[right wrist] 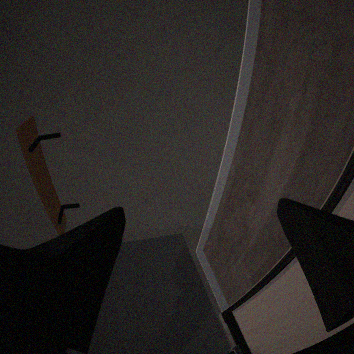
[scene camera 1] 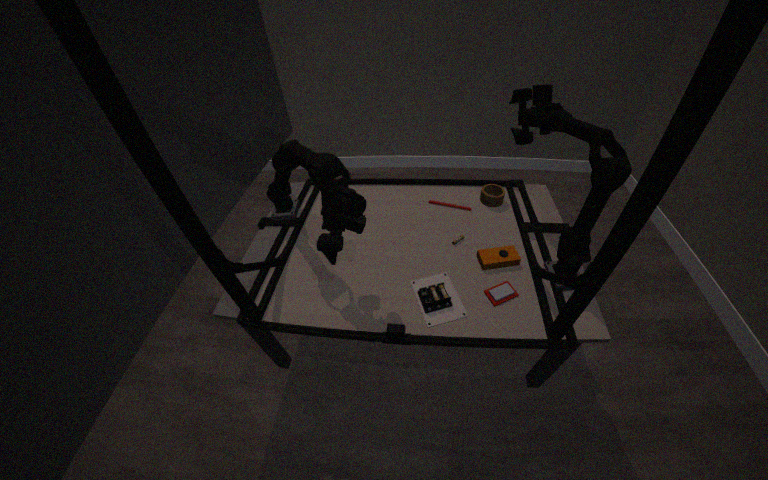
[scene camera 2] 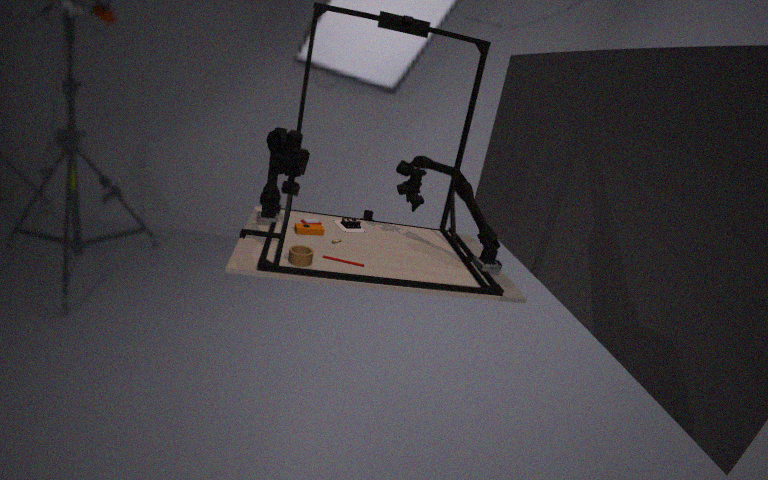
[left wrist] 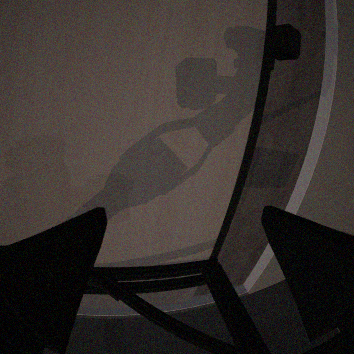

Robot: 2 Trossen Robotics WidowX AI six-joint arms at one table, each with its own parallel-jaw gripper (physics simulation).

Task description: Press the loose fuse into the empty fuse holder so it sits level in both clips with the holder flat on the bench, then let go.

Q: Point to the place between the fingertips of my right gripper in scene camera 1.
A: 511,115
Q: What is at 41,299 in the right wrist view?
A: My right gripper.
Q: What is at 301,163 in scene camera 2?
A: My right gripper.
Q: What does my right gripper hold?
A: Nothing.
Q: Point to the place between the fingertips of my left gripper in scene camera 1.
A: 335,254
